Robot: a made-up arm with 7 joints.
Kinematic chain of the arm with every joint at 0, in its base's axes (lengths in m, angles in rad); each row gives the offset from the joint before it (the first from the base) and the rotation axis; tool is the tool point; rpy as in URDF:
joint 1: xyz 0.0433 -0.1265 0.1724 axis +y
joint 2: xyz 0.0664 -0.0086 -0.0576 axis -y
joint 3: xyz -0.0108 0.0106 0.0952 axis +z
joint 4: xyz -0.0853 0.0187 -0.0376 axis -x
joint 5: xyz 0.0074 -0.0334 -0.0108 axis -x
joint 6: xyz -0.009 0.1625 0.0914 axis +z
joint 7: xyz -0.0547 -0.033 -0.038 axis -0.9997 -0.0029 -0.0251
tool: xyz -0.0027 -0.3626 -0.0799 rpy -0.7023 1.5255 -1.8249
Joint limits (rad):
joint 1: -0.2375..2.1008
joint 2: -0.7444..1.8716
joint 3: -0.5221..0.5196
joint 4: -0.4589..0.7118
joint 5: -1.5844..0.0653
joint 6: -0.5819..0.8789
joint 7: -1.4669..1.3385
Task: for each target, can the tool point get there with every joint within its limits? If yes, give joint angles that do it. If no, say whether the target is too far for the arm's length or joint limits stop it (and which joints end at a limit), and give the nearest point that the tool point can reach.
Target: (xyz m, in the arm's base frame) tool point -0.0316 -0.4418 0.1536
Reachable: yes | joints 1.3945 0.7001 0.0251 -0.0224 -0.8718 0.2562 0.6873
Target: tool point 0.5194 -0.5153 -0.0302
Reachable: no: joint limits stop it (at a limit: joint 2, joint 3, joint 4, joint 6, joint 7) | nearest point 0.4196 -0.4352 0.0123 | short by 0.135 m
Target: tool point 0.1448 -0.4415 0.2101
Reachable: yes | joints 1.7585 0.1679 -0.1559 0.2872 -1.0018 0.3622 0.9000
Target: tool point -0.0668 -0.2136 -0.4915
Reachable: no: joint limits stop it (at a limit: joint 2, joint 3, joint 4, joint 6, joint 7) | nearest point -0.0456 -0.2051 -0.3639 | short by 0.130 m
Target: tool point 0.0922 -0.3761 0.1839
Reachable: yes | joints 0.0520 -0.2996 -0.2063 0.0622 -0.2357 0.4218 0.2208
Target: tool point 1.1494 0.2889 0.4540
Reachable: no: too far | nearest point 0.4982 0.0527 0.2882 | short by 0.712 m
